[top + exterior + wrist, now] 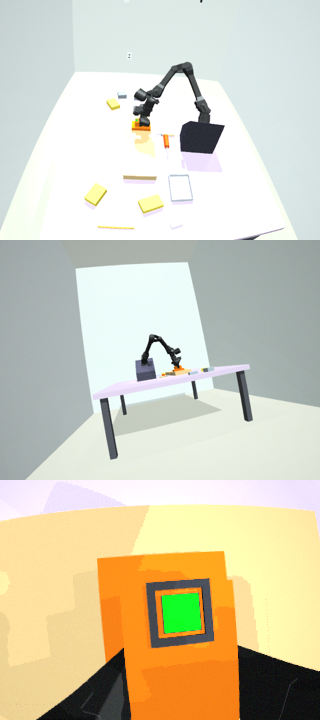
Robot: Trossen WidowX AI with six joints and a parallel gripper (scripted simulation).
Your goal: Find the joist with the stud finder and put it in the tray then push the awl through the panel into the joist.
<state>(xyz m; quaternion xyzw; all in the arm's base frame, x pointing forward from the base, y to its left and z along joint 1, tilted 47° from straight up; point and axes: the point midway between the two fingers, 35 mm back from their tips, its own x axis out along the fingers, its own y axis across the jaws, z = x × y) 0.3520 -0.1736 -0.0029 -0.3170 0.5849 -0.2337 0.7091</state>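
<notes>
Right now my gripper tip is 230 mm past the pale tray, 430 mm to the right of it and 50 mm above it. Also, from my gripper tip: square indicator light 20 mm ahead, 30 mm above; orange stud finder 10 mm ahead, 20 mm above; awl 160 mm behind, 20 mm to the left, 60 mm below.
</notes>
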